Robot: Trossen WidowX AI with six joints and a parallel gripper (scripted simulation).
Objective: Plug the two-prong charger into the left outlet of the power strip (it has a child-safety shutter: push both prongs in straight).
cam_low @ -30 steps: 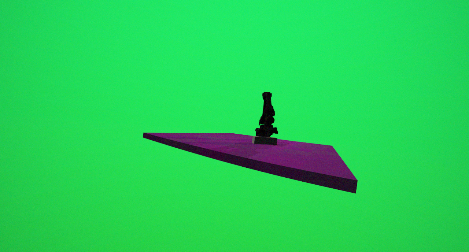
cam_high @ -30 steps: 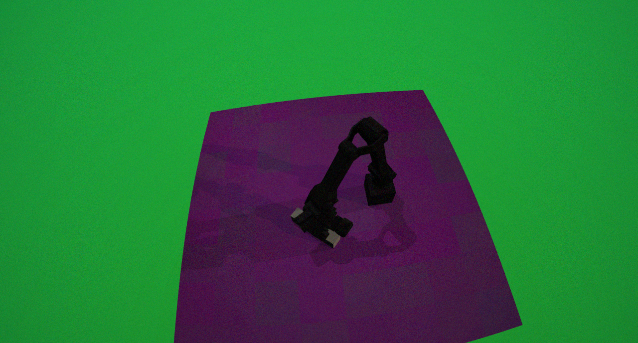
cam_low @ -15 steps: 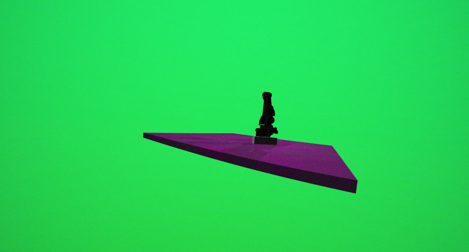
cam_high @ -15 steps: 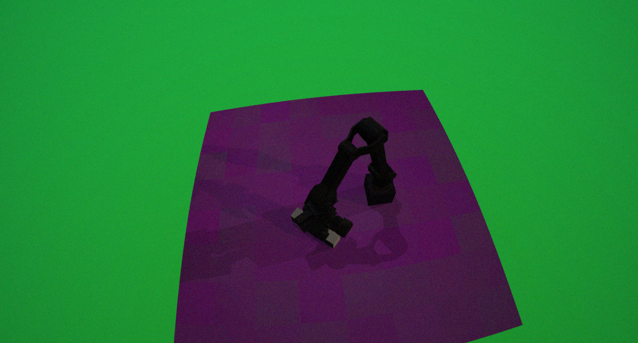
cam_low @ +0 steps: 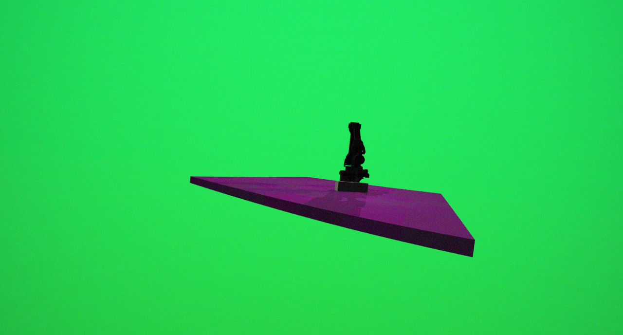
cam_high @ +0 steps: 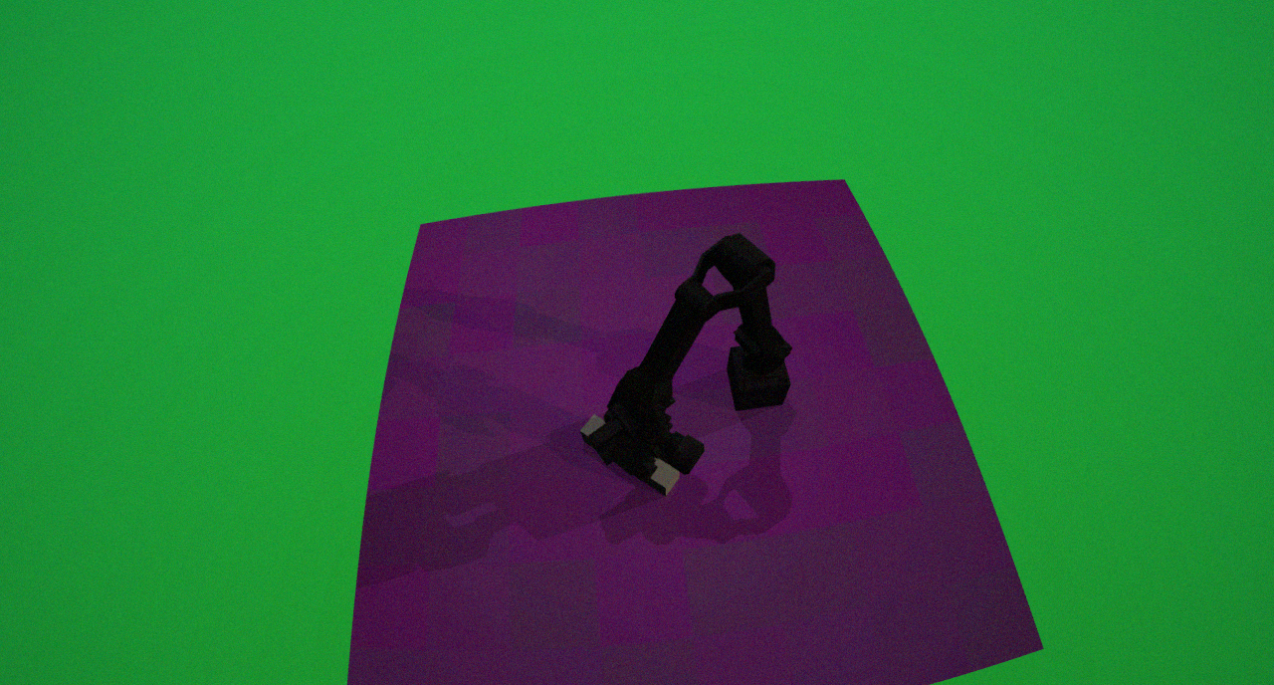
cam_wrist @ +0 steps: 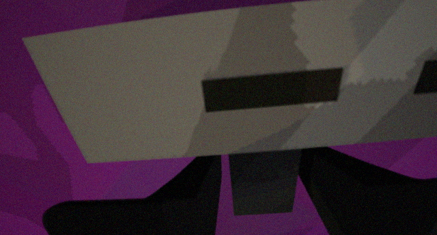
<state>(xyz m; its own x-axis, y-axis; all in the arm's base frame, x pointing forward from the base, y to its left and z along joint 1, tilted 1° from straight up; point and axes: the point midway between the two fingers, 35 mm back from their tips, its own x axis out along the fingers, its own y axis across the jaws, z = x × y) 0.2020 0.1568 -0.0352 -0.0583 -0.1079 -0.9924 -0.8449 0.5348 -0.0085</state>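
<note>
My gripper tip is 1 cm short of the two-prong charger, 1 cm to the right of it and 1 cm below it.
</note>
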